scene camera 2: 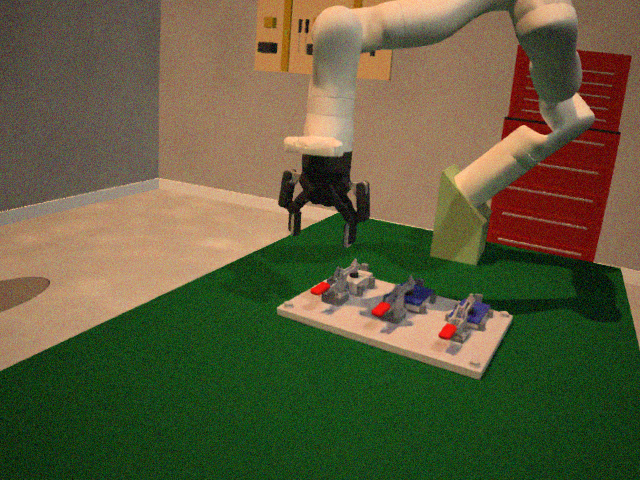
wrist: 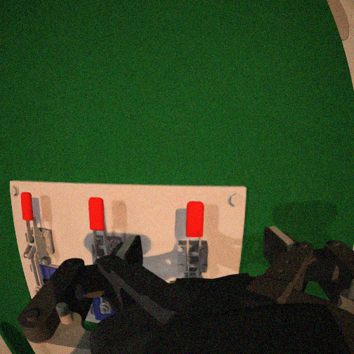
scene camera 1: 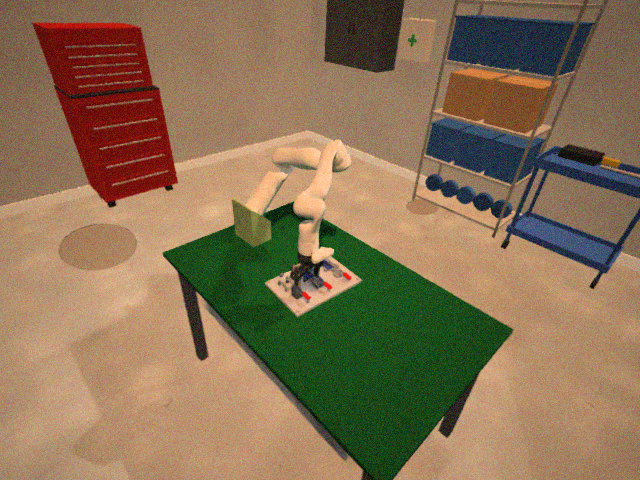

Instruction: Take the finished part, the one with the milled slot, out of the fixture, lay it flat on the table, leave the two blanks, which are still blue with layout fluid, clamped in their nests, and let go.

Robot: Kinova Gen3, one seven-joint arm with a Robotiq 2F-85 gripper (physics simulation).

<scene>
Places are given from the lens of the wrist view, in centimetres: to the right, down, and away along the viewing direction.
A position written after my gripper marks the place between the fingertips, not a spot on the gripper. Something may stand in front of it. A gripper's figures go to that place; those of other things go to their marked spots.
my gripper [wrist: 203,245]: 2, 5, 15
red clamp handle [wrist: 194,209]: 2, 4, 23
fixture plate [wrist: 156,212]: -2, 5, 28
The marked spots on the fixture plate and the red clamp handle are 7 cm apart.
</scene>
